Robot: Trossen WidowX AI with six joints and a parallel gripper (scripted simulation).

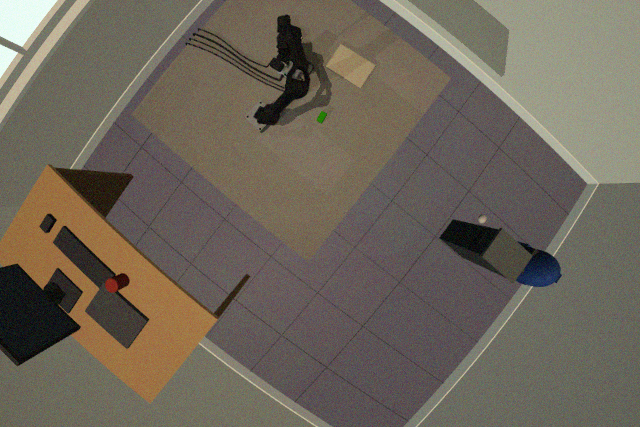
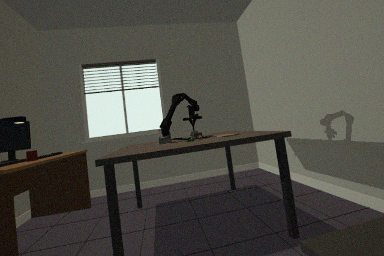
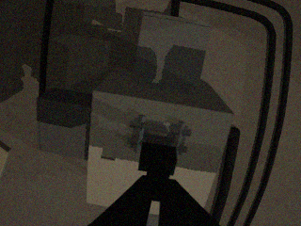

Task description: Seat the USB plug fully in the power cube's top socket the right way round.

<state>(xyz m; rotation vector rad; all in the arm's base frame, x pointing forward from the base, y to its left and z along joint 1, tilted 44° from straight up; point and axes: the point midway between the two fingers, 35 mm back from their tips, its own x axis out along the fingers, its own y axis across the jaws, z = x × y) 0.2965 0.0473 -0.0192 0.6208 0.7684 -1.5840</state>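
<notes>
Now: gripper tip 2 cm above the dark USB plug. The rest, counted from my gripper tip: tan sheet (22 cm ahead, 25 cm to the right, 11 cm below); then small green block (11 cm behind, 29 cm to the right, 11 cm below).
</notes>
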